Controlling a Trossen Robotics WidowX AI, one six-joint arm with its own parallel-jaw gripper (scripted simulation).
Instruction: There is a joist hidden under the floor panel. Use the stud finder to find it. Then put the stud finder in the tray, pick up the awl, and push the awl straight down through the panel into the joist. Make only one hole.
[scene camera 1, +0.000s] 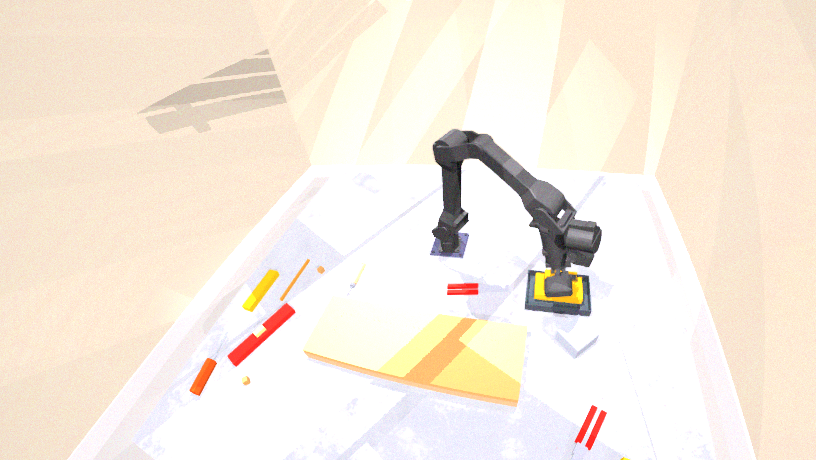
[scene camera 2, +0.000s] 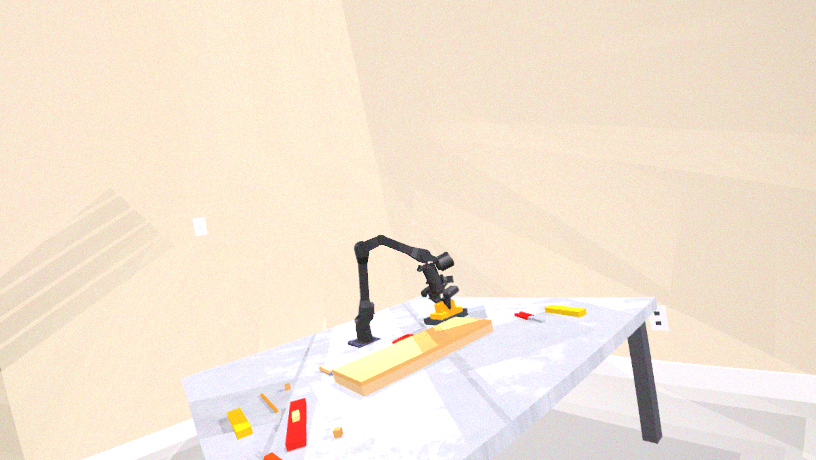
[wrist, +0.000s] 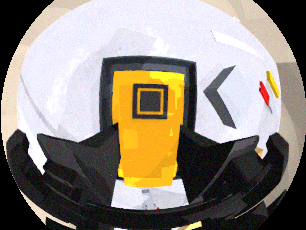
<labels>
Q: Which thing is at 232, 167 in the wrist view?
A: My gripper.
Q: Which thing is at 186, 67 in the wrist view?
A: A dark tray.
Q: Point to a stud finder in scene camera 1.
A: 577, 297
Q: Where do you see my gripper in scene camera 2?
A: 447, 309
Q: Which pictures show my gripper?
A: Scene camera 1, scene camera 2 and the wrist view: all of them.
</labels>
